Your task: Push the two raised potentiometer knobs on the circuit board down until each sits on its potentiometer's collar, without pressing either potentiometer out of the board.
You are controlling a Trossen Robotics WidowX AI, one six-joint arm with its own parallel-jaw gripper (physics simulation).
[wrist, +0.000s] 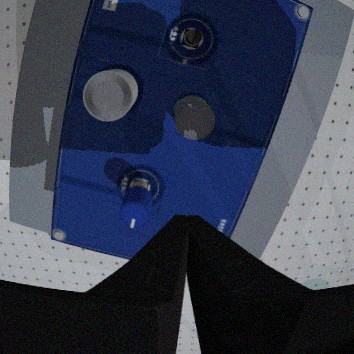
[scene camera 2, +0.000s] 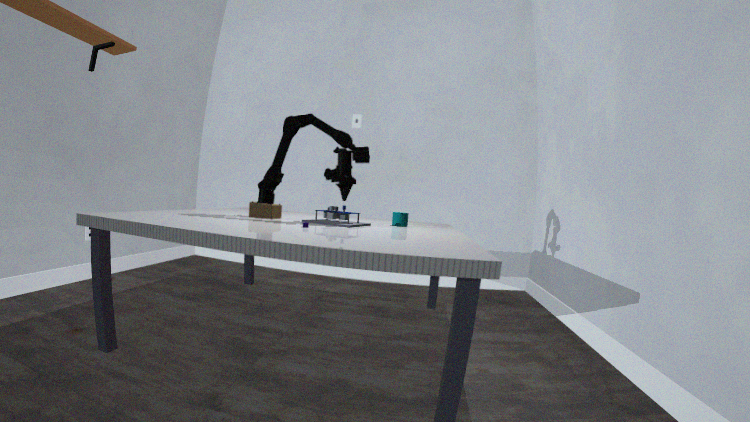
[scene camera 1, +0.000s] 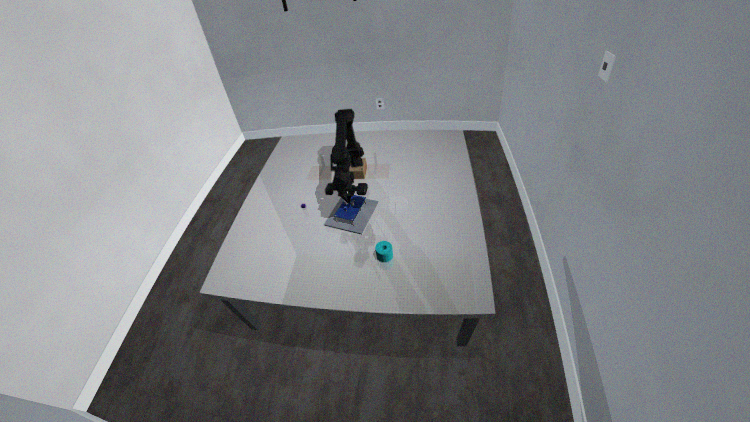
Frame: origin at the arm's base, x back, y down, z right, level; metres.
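Seen in the pictures: gripper, between the fingertips: [wrist: 185, 226] [scene camera 2: 344, 200] [scene camera 1: 349, 203]; arm's base, origin of its link: [scene camera 2: 265, 203] [scene camera 1: 356, 163].
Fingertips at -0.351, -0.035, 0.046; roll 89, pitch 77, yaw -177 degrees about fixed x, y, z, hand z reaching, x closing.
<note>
Pixels of each thing's top centre, then the offset from my fingertips to it, as dx, dy, dz. "spot": a spot on its surface instead. Level surfaces: height alone.
- blue circuit board, a spot on its surface: [wrist: 220, 175] spot: -0.004, +0.046, -0.020
- blue knob, centre of its top: [wrist: 134, 215] [scene camera 2: 344, 205] -0.003, +0.019, +0.021
- wide light grey knob, centre of its top: [wrist: 106, 95] +0.047, +0.024, +0.021
- smaller dark grey round part, a spot on its surface: [wrist: 194, 117] spot: +0.031, +0.026, -0.011
- bare shaft, centre of its top: [wrist: 194, 35] +0.063, +0.031, -0.016
- teal cylinder, centre of its top: [scene camera 1: 383, 247] [scene camera 2: 400, 212] -0.255, +0.036, -0.133
- table, height of its surface: dy +0.096
- small purple object, centre of its top: [scene camera 2: 305, 222] [scene camera 1: 303, 204] +0.119, +0.081, +0.256
The blue circuit board [scene camera 1: 346, 212] [wrist: 220, 175] stands on posts over a grey base plate [scene camera 1: 368, 214] [scene camera 2: 361, 224] [wrist: 295, 130]. A blue knob [scene camera 2: 344, 208] [wrist: 135, 212] with a white mark stands raised, with metal shaft showing below it in the wrist view. A wide light grey knob [wrist: 110, 95] and a smaller dark grey round part [wrist: 194, 117] are farther up the board; their seating cannot be told. A bare shaft [wrist: 192, 38] stands in a ring beyond them. My gripper [scene camera 1: 348, 202] [scene camera 2: 344, 199] [wrist: 185, 226] is shut and empty, above the board, its tips right of the blue knob in the wrist view.
A teal cylinder [scene camera 1: 384, 251] [scene camera 2: 400, 219] stands beyond the base plate on the table [scene camera 1: 435, 220] [scene camera 2: 183, 228]. A small purple object [scene camera 1: 303, 205] [scene camera 2: 305, 224] lies to the plate's left in scene camera 1. A wooden block [scene camera 1: 360, 170] [scene camera 2: 264, 210] is at the arm's base.
</note>
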